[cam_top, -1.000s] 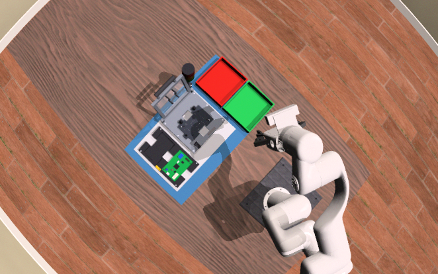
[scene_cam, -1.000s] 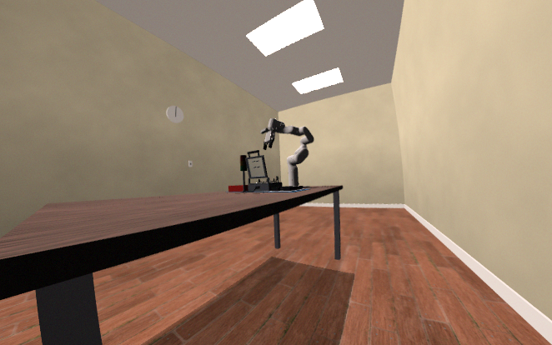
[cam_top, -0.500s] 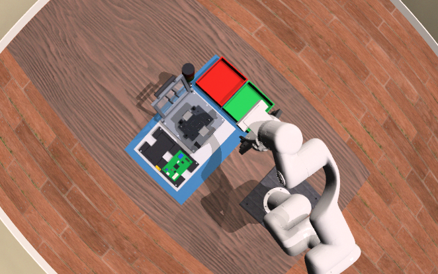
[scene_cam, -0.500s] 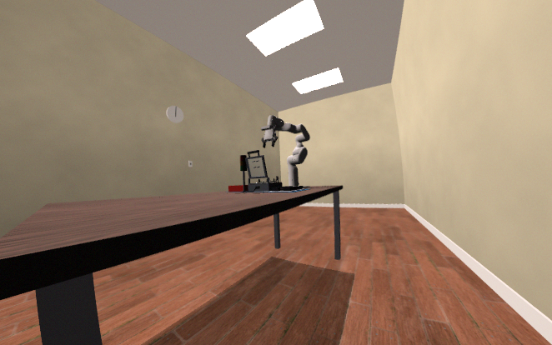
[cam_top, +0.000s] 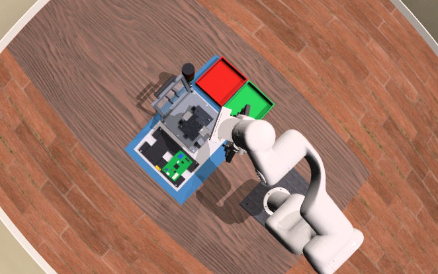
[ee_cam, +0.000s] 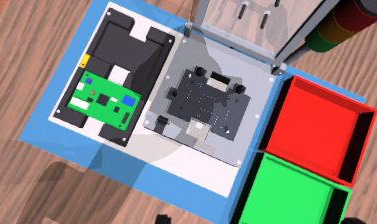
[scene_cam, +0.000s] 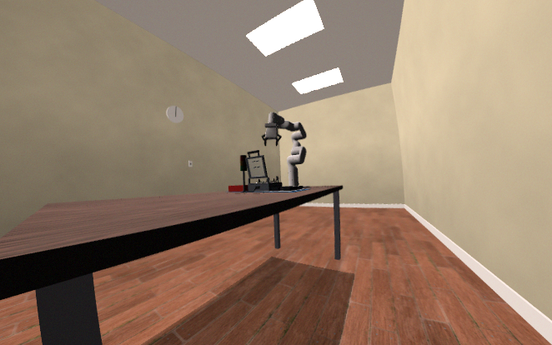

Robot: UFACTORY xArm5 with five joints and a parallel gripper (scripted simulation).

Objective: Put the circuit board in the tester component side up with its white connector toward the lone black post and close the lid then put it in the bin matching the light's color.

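My gripper is now 350 mm above the green circuit board, 200 mm to the right of it and 60 mm short of it. Round my hand: green bin: 360 mm below, 170 mm to the right, 10 mm ahead; then tester lid: 250 mm ahead, 190 mm below, 20 mm to the left; then red bin: 360 mm below, 180 mm to the right, 160 mm ahead.
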